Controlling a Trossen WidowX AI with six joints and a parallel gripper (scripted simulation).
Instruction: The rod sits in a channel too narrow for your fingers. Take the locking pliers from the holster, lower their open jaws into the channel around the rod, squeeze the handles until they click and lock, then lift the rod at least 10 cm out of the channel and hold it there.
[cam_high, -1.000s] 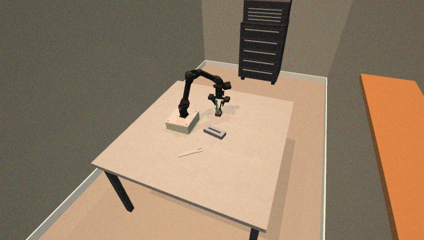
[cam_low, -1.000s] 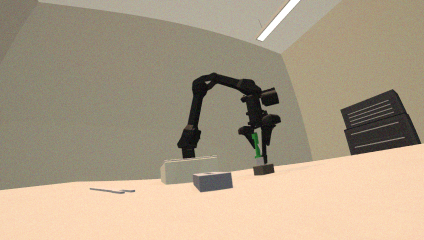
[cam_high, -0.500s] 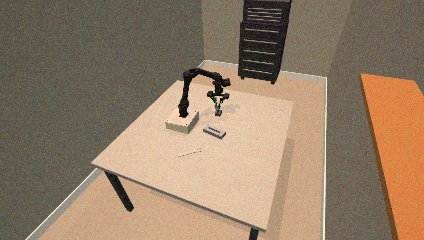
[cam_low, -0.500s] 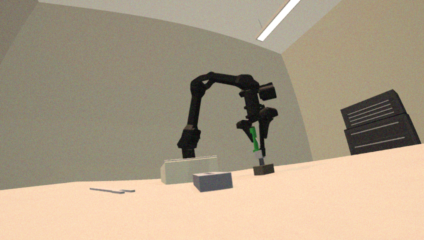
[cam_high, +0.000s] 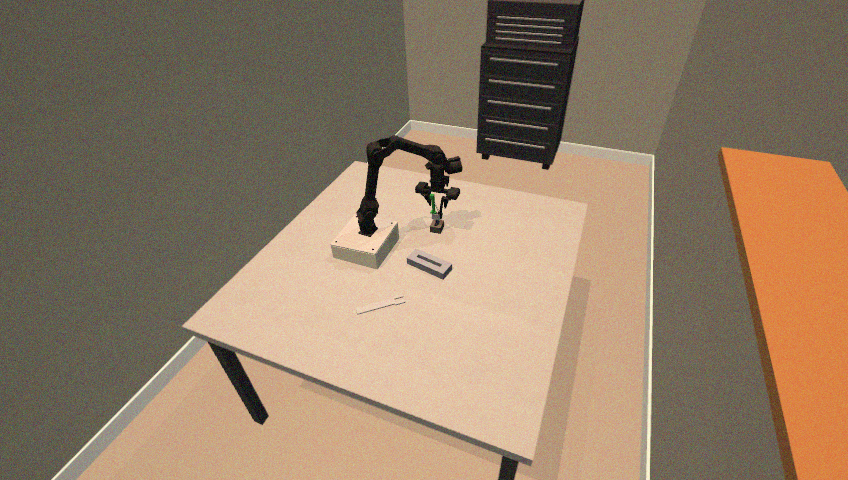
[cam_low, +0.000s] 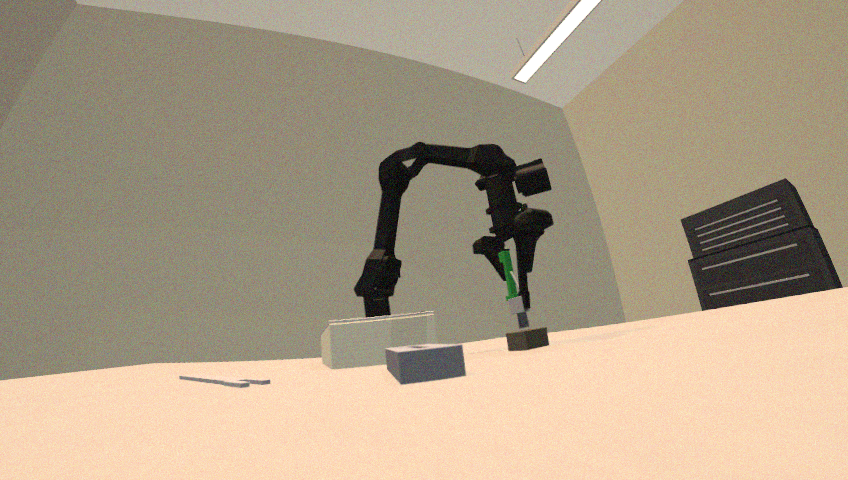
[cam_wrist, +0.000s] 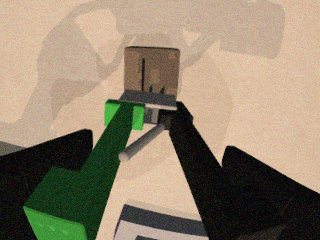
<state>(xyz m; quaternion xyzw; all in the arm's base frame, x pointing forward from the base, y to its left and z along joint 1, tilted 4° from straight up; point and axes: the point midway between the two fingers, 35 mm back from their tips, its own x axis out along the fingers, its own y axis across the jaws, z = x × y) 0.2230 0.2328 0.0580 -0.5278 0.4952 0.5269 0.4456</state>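
My gripper tip is 7 cm short of the grey channel block, 23 cm to the left of it and 12 cm above it. Round my gripper tip: grey release lever: 1 cm behind; then black handle: 2 cm ahead; then dark holster: 1 cm behind, 1 cm to the left, 12 cm below.
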